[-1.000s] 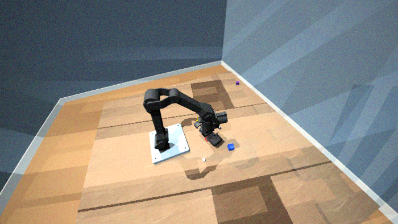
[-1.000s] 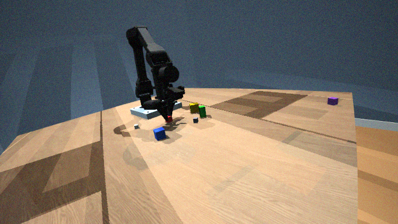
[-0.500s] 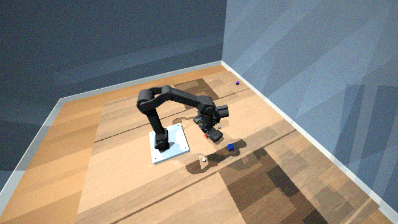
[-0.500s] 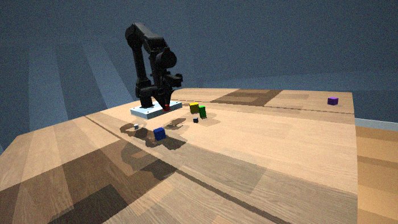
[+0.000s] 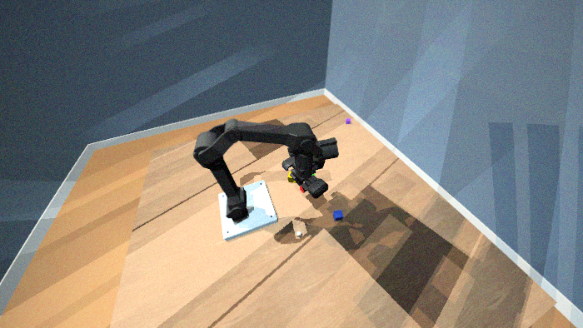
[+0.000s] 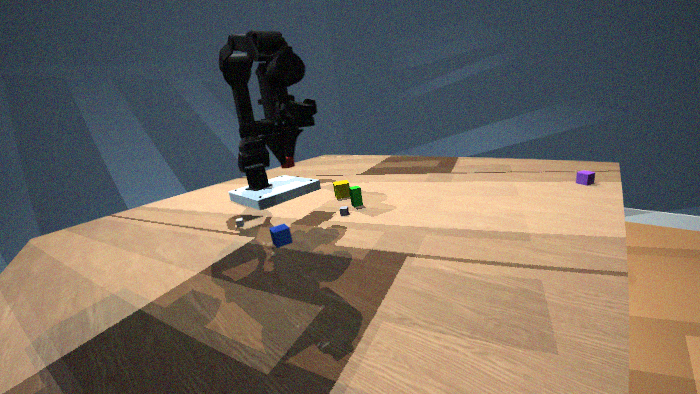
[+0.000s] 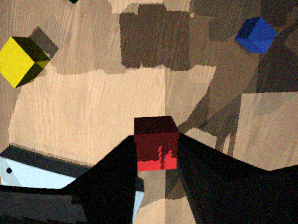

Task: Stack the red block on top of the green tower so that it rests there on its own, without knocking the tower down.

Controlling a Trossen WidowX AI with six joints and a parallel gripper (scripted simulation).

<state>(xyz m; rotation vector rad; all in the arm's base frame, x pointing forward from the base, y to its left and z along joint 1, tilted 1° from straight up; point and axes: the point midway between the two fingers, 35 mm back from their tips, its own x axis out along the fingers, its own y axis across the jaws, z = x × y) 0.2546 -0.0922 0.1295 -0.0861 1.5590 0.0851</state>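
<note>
Now: the small dark grey block 120 mm ahead of my gripper tip, 110 mm below it and 30 mm to the left of it. Also, from my gripper tip: red block (right at my gripper tip); then yellow block (140 mm to the left, 100 mm below, 30 mm ahead); then tiny white block (110 mm below, 100 mm to the right, 90 mm behind).
</note>
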